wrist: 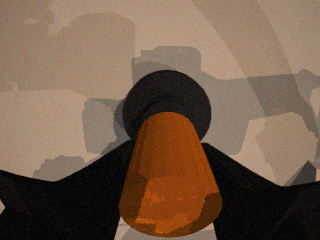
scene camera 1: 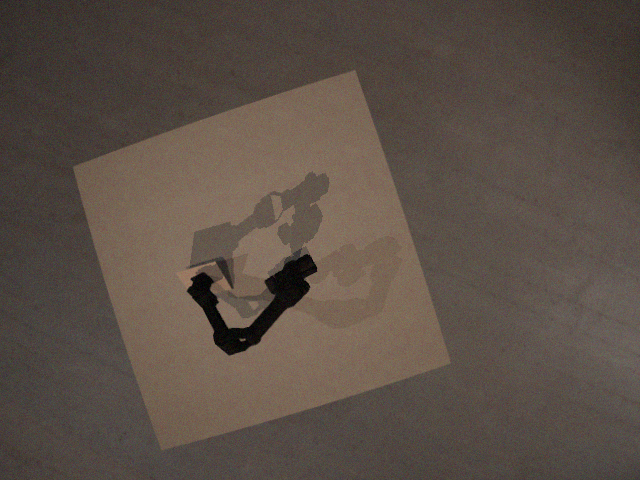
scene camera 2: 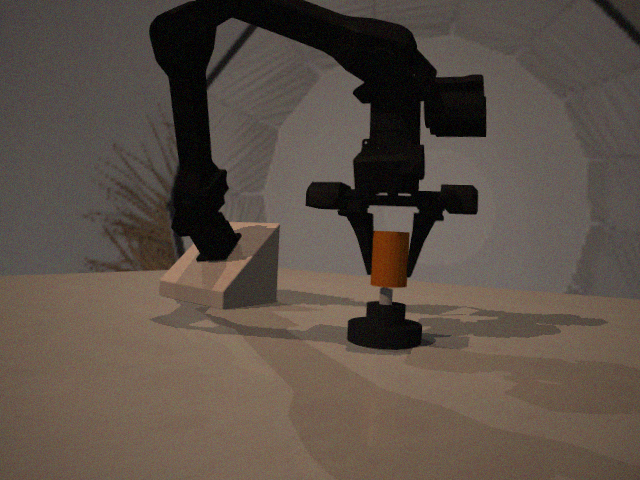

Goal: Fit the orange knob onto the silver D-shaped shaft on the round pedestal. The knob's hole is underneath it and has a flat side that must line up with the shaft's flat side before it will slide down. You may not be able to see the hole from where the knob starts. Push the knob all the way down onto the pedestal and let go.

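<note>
I see a black round pedestal (scene camera 2: 384, 327), which shows at (wrist: 161, 91) as well. There is also an orange knob (scene camera 2: 390, 252), and from the wrist I see that same orange knob (wrist: 169, 182). It is held by my gripper (scene camera 2: 389, 275), which also shows at (wrist: 167, 148).
</note>
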